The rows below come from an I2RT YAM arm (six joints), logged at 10 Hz.
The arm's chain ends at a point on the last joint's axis. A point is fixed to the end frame.
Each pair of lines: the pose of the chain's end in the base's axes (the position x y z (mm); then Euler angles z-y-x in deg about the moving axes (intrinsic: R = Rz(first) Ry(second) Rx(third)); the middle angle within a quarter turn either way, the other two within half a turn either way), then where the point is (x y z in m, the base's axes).
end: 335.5 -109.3 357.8 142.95 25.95 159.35
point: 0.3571 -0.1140 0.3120
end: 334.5 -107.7 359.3 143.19 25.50 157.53
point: 0.3566 -0.1108 0.3136
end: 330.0 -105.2 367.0 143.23 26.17 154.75
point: 0.3538 -0.1065 0.3221
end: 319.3 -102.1 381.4 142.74 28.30 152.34
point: 0.3454 -0.1028 0.3378
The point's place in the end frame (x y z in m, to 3 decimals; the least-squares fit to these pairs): 0.002 -0.009 0.050
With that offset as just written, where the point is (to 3 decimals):
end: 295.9 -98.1 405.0 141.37 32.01 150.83
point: 0.325 -0.100 0.363
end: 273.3 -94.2 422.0 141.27 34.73 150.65
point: 0.304 -0.097 0.381
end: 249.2 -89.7 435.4 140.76 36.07 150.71
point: 0.280 -0.094 0.395
